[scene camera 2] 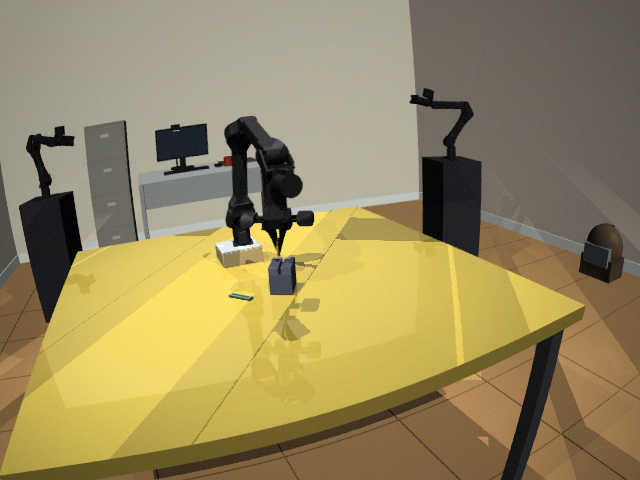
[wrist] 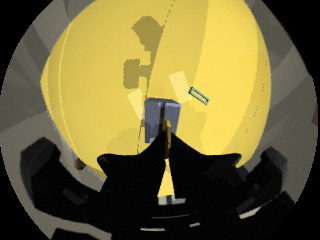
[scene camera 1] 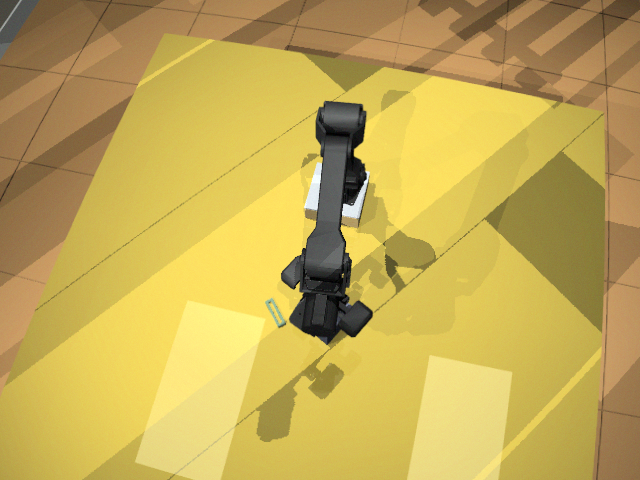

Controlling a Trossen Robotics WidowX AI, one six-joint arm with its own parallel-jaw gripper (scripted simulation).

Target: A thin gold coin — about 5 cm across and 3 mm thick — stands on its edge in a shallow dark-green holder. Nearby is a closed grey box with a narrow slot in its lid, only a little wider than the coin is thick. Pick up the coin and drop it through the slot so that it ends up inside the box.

Scene:
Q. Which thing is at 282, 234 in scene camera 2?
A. My gripper.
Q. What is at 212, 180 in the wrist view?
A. My gripper.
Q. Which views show my gripper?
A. Scene camera 2, the wrist view and scene camera 1: all of them.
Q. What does my gripper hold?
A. A gold coin.

